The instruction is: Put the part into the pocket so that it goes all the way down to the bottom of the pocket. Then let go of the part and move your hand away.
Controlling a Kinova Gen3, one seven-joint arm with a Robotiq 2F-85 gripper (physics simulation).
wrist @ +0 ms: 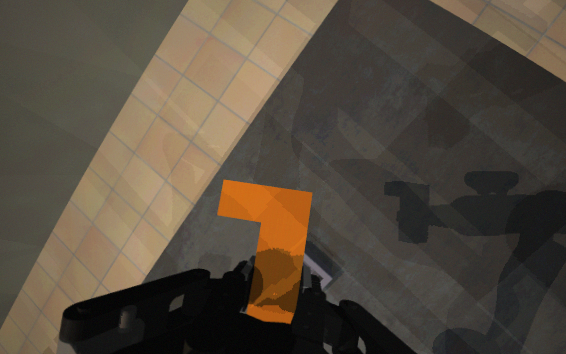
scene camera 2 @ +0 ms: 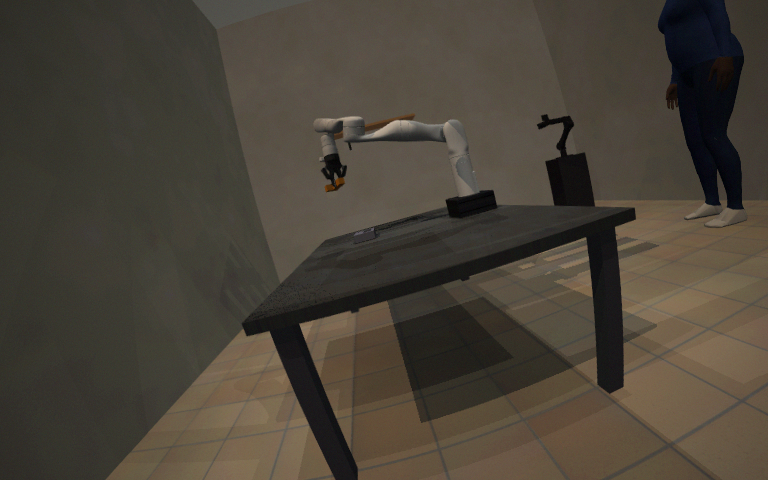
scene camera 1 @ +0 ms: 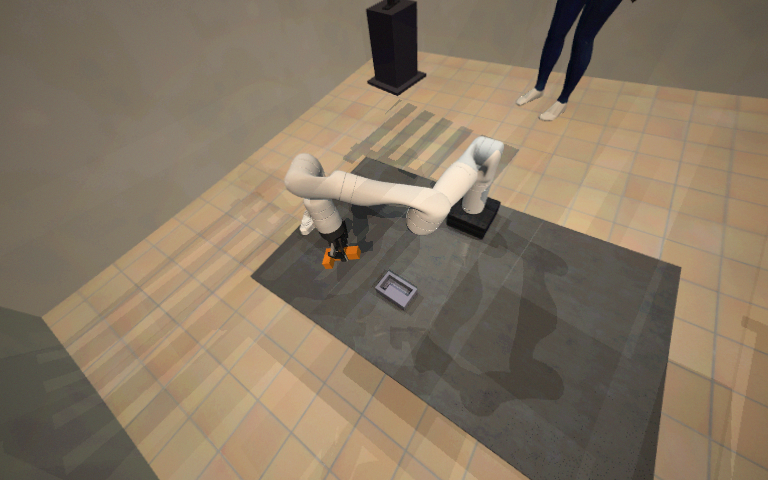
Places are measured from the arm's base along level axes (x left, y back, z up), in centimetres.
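Where they show: gripper, fingertip midpoint: point(wrist: 279, 273) point(scene camera 2: 338, 186) point(scene camera 1: 346, 255); arm's base, link origin: point(scene camera 2: 468, 194) point(scene camera 1: 472, 205).
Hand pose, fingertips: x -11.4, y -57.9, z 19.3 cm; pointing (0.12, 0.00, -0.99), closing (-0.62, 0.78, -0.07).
Observation:
Things, the pixels of their centre, and the offset from my fingertips. Level surfaces: height alone.
- orange L-shaped part, body centre: point(wrist: 258, 264) point(scene camera 1: 341, 257) point(scene camera 2: 334, 184) dy -1.7, dx +0.1, dz +1.3 cm
- grey-lilac block with the pocket, body centre: point(wrist: 291, 282) point(scene camera 1: 396, 290) point(scene camera 2: 365, 235) dy +8.9, dx +11.3, dz -25.4 cm
- dark table, surface height: dz -27.2 cm
An orange L-shaped part point(scene camera 1: 353, 253) point(scene camera 2: 331, 187) point(wrist: 286, 215) is in the air, high above the table in scene camera 2. My gripper point(scene camera 1: 339, 254) point(scene camera 2: 334, 179) point(wrist: 279, 273) is shut on one arm of the L; the corner and the other arm stick out past the fingers in the wrist view. The grey-lilac block with the pocket point(scene camera 1: 400, 295) point(scene camera 2: 365, 237) point(wrist: 318, 270) lies on the table, to the right and front of the part in scene camera 1. Its pocket opening faces up. In the wrist view a corner of the block shows beside the right finger; the rest is hidden.
The dark table point(scene camera 1: 600, 316) point(scene camera 2: 453, 243) carries the block and the arm's black base point(scene camera 1: 466, 224) point(scene camera 2: 471, 203). A dark pedestal point(scene camera 1: 393, 48) point(scene camera 2: 570, 178) and a standing person point(scene camera 1: 583, 45) point(scene camera 2: 707, 90) are beyond the table.

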